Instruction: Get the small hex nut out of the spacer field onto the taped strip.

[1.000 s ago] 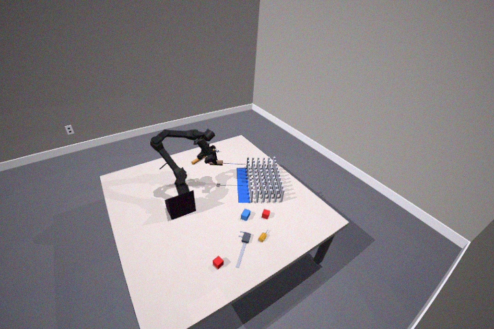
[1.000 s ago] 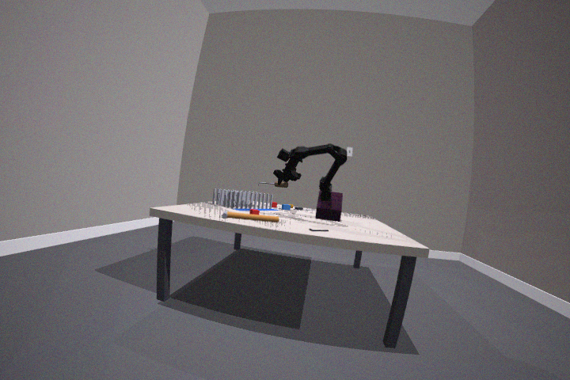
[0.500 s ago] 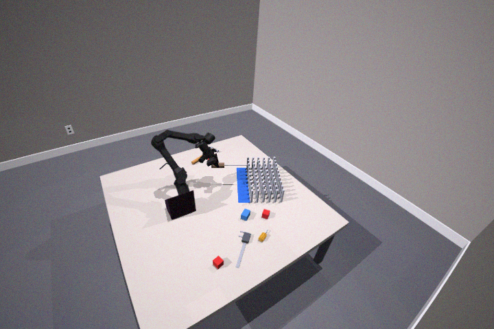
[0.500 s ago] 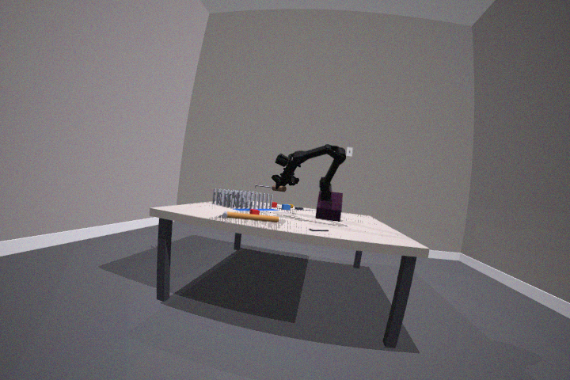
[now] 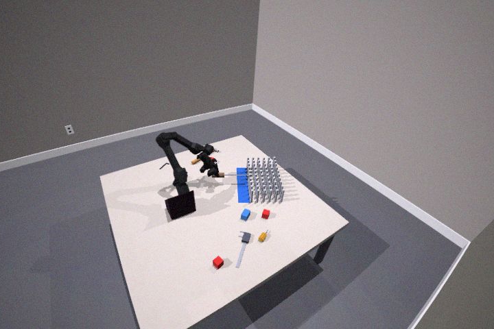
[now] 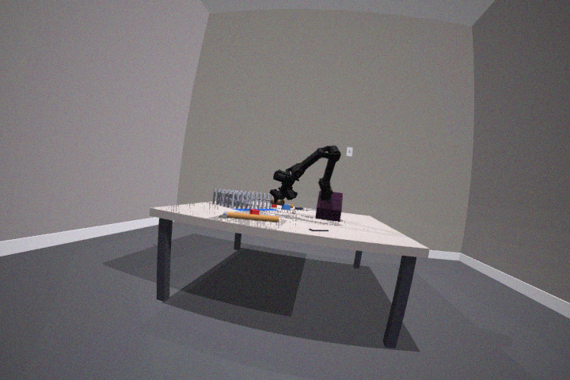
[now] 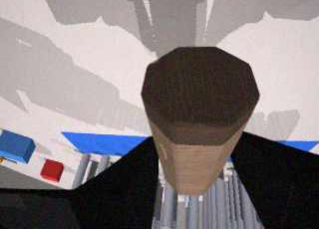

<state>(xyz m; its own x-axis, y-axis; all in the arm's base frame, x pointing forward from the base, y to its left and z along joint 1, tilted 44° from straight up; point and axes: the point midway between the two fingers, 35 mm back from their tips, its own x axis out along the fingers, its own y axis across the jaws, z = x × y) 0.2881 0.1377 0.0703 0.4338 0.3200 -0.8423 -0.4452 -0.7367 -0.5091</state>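
Right now my gripper tip is 150 mm short of the blue taped strip, 90 mm to the left of it and 70 mm above it. Round my gripper tip: allen key (290 mm behind, 400 mm to the left, 70 mm below); yellow piece (20 mm ahead, 560 mm to the right, 60 mm below); blue cube (10 mm ahead, 370 mm to the right, 50 mm below).
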